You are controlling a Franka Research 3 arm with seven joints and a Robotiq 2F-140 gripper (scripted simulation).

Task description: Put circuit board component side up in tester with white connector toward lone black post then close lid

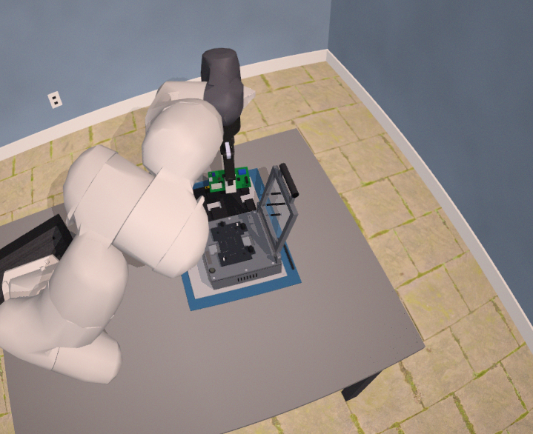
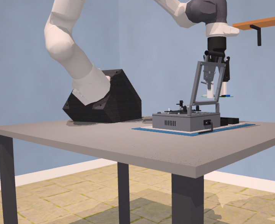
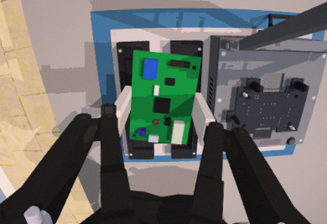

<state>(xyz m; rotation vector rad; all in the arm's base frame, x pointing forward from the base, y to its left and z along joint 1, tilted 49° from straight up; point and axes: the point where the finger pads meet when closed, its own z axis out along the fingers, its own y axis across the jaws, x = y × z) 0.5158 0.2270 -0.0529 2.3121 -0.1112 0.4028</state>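
Now: the green circuit board 2 cm below my hand. Round my hand: black nest: 16 cm to the right, 7 cm below, 5 cm behind; then tester lid: 17 cm to the right, 7 cm ahead, 4 cm above.
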